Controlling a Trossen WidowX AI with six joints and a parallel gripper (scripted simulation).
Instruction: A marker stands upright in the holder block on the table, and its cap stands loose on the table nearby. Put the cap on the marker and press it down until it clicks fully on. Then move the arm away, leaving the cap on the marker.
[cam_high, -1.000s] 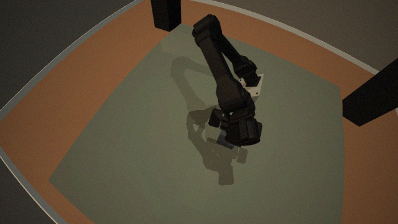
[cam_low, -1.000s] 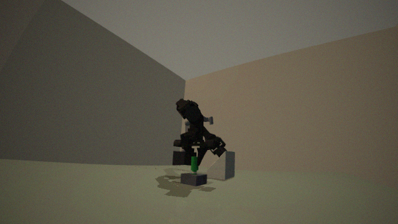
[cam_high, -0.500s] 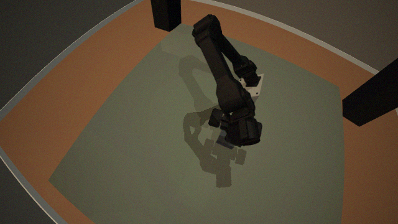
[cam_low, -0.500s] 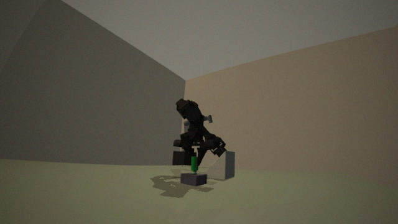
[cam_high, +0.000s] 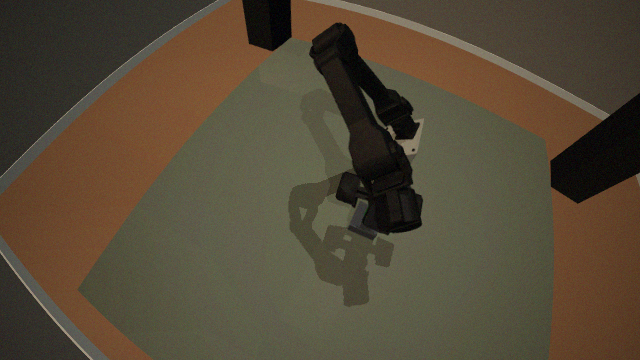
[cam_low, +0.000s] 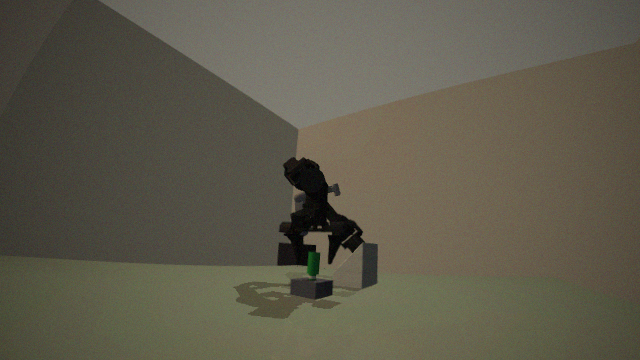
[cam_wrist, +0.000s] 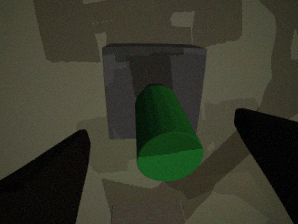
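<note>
Right now the green cap is right at my gripper tip. Also, from my gripper tip: holder block: 6 cm below; then green marker: 1 cm below.
</note>
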